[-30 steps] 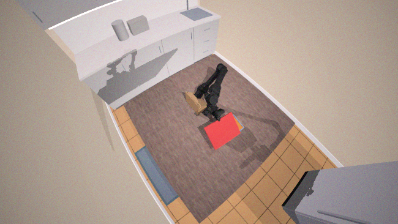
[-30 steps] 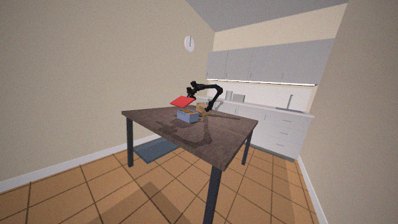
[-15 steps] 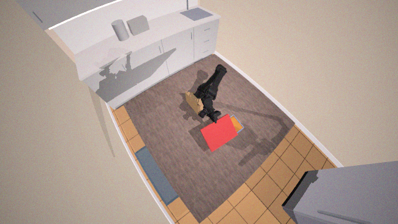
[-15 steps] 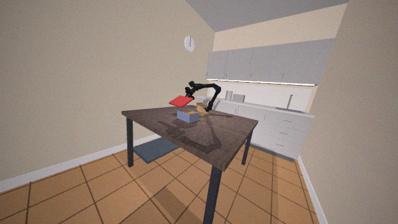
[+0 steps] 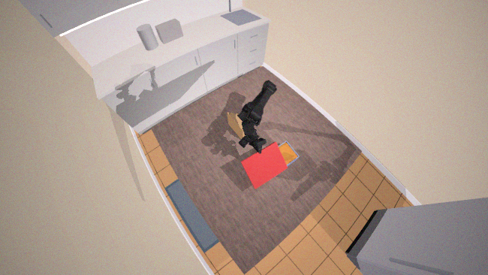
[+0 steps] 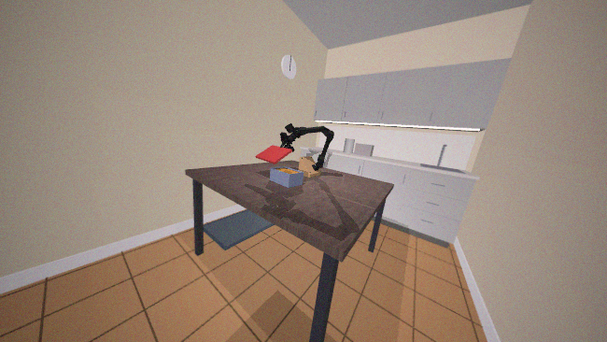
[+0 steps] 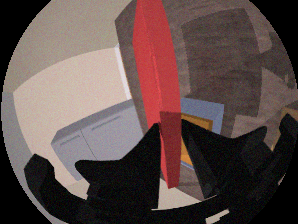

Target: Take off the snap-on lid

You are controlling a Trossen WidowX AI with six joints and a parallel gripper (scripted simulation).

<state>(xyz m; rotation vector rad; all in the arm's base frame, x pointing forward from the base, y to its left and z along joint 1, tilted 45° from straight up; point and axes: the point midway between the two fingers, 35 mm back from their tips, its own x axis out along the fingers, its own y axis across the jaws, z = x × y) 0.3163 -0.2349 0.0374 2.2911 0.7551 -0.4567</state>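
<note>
Now: the red lid 7 cm ahead of my gripper tip, 1 cm to the right of it and 4 cm below it. Also, from my gripper tip: blue storage box 8 cm ahead, 15 cm to the left, 18 cm below.
</note>
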